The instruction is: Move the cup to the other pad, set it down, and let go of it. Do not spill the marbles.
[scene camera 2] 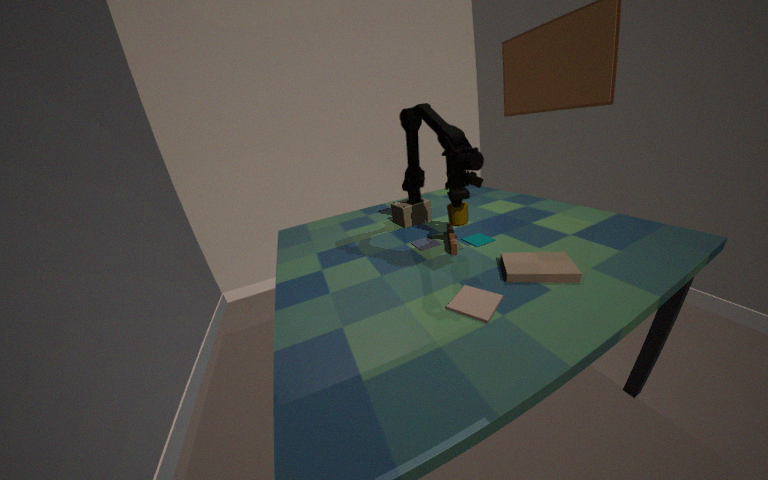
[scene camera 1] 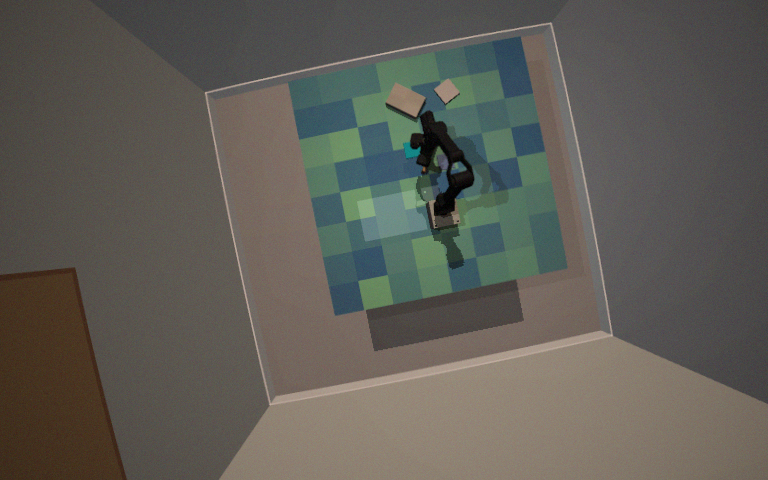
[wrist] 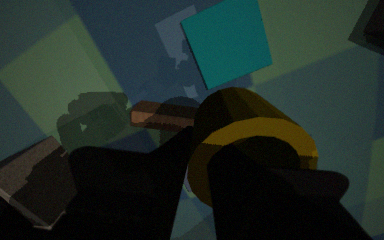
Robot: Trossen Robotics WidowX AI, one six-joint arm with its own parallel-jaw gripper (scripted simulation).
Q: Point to a thick tan block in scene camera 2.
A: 537, 267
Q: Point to a brown upright bar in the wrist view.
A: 146, 114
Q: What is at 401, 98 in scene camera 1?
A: A thick tan block.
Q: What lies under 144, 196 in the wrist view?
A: My gripper.
